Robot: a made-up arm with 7 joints. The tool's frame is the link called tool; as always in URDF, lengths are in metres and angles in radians.
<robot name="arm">
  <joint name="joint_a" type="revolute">
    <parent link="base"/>
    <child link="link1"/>
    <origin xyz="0 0 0.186"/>
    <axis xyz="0 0 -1"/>
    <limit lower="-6.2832" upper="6.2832" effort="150" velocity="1.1"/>
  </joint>
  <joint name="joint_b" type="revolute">
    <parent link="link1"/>
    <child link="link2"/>
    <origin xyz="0 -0.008 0.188"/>
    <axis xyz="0 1 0"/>
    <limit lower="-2.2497" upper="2.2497" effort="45" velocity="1.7"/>
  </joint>
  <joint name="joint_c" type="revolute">
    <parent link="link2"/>
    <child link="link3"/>
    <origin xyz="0 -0.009 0.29"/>
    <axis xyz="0 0 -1"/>
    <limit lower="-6.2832" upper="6.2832" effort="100" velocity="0.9"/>
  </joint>
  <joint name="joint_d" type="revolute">
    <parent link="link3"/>
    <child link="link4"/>
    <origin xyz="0 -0.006 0.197"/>
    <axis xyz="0 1 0"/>
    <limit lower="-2.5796" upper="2.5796" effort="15" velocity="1"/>
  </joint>
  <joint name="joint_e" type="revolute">
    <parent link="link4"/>
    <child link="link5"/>
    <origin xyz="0 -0.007 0.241"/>
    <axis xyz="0 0 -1"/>
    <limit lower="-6.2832" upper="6.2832" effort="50" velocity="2.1"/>
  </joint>
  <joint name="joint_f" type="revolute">
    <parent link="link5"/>
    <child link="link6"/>
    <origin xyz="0 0 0.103"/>
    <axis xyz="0 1 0"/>
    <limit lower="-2.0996" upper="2.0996" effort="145" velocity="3.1"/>
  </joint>
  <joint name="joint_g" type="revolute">
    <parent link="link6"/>
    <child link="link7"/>
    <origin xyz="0 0 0.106"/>
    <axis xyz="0 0 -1"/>
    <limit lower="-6.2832" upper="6.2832" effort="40" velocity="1.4"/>
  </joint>
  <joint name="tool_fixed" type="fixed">
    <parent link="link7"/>
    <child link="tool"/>
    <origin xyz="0 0 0" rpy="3.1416 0 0"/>
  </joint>
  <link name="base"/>
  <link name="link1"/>
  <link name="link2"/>
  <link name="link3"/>
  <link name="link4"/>
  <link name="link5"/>
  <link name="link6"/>
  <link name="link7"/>
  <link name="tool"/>
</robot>
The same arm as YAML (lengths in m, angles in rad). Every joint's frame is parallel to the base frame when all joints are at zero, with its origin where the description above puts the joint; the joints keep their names.
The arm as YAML. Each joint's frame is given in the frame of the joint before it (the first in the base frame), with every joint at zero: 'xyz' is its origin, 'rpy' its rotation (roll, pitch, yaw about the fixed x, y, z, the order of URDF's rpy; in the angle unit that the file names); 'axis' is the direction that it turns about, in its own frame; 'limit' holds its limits. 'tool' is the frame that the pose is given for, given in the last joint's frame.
units:
  length: m
  angle: rad
joints:
  - name: joint_a
    type: revolute
    origin:
      xyz: [0.0, 0.0, 0.186]
      rpy: [0.0, 0.0, 0.0]
    axis: "-z"
    limit:
      lower: -6.2832
      upper: 6.2832
  - name: joint_b
    type: revolute
    origin:
      xyz: [0.0, -0.008, 0.188]
      rpy: [0.0, 0.0, 0.0]
    axis: "+y"
    limit:
      lower: -2.2497
      upper: 2.2497
  - name: joint_c
    type: revolute
    origin:
      xyz: [0.0, -0.009, 0.29]
      rpy: [0.0, 0.0, 0.0]
    axis: "-z"
    limit:
      lower: -6.2832
      upper: 6.2832
  - name: joint_d
    type: revolute
    origin:
      xyz: [0.0, -0.006, 0.197]
      rpy: [0.0, 0.0, 0.0]
    axis: "+y"
    limit:
      lower: -2.5796
      upper: 2.5796
  - name: joint_e
    type: revolute
    origin:
      xyz: [0.0, -0.007, 0.241]
      rpy: [0.0, 0.0, 0.0]
    axis: "-z"
    limit:
      lower: -6.2832
      upper: 6.2832
  - name: joint_f
    type: revolute
    origin:
      xyz: [0.0, 0.0, 0.103]
      rpy: [0.0, 0.0, 0.0]
    axis: "+y"
    limit:
      lower: -2.0996
      upper: 2.0996
  - name: joint_g
    type: revolute
    origin:
      xyz: [0.0, 0.0, 0.106]
      rpy: [0.0, 0.0, 0.0]
    axis: "-z"
    limit:
      lower: -6.2832
      upper: 6.2832
tool:
  origin:
    xyz: [0.0, 0.0, 0.0]
    rpy: [-3.1416, 0.0, 0.0]

